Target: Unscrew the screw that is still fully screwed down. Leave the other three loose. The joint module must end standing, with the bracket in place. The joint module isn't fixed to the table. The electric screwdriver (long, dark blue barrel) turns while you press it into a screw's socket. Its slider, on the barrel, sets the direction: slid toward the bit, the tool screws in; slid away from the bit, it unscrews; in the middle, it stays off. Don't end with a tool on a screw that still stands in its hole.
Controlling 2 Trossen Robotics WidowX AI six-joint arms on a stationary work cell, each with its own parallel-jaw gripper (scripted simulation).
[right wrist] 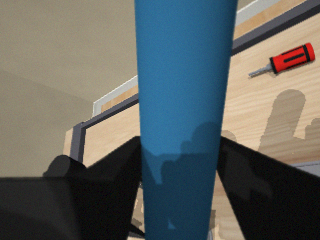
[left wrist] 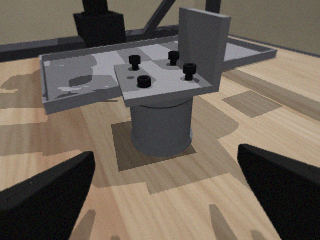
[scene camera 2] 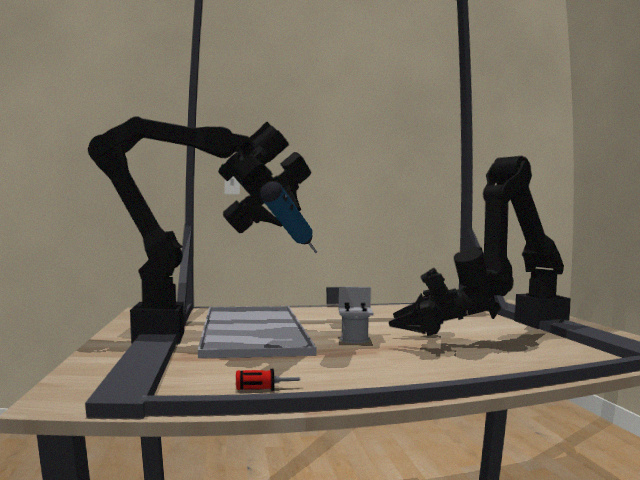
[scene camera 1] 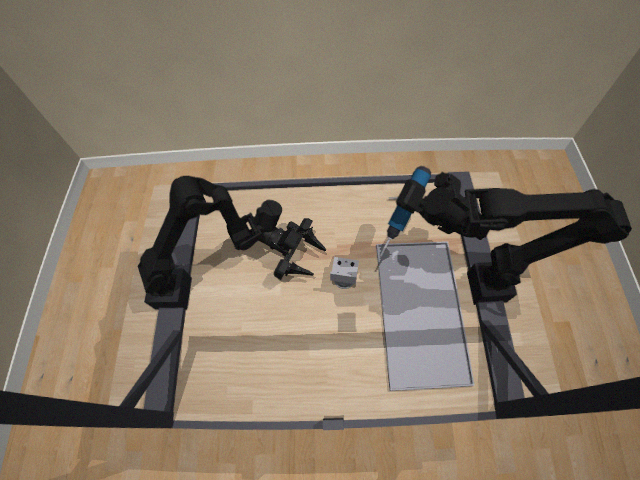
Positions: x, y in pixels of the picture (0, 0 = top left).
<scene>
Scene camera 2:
my left gripper: 391, 319
my right gripper: 290, 217
blue electric screwdriver: 272, 194
shallow grey tray: 267, 331
grey joint module: 354, 328
</scene>
